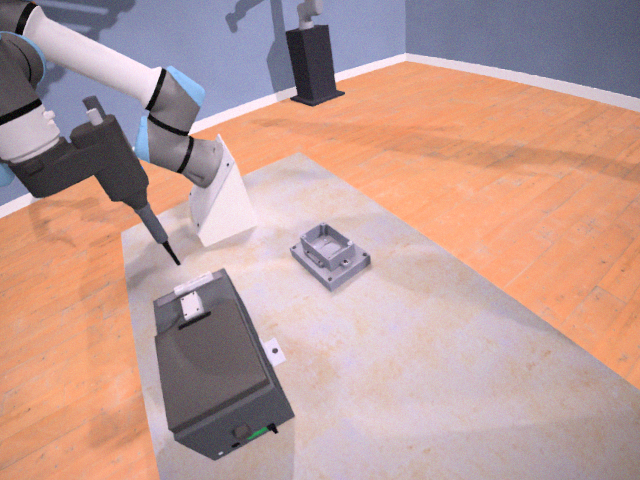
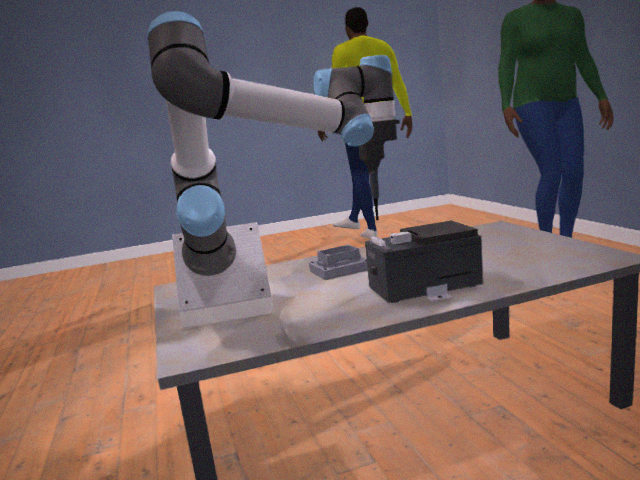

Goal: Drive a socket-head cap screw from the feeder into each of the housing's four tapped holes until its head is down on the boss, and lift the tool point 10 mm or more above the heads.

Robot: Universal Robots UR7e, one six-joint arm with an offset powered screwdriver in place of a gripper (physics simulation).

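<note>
The grey open-topped housing (image 1: 338, 254) (image 2: 338, 256) sits on a flat grey base plate (image 1: 332, 284) (image 2: 336, 271) on the table. Whether screw heads sit in its corner holes is too small to tell. The dark box-shaped screw feeder (image 1: 211, 356) (image 2: 423, 266) stands beside it, with a small white block (image 1: 192, 305) (image 2: 400, 238) and a white strip (image 1: 192, 283) (image 2: 377, 241) on its end nearest the arm's base. My screwdriver (image 1: 178, 264) (image 2: 376, 219) points down, its thin bit in the air above that feeder end, apart from it and away from the housing. No screw can be made out on the bit tip.
The arm's white slanted mount (image 1: 227, 217) (image 2: 227, 289) stands at one end of the table (image 1: 413, 361) (image 2: 320, 315). A white tab (image 1: 273, 352) (image 2: 438, 292) sticks out from the feeder's side. Two people (image 2: 369, 51) (image 2: 542, 56) stand beyond the table. A dark pedestal (image 1: 312, 64) stands by the wall.
</note>
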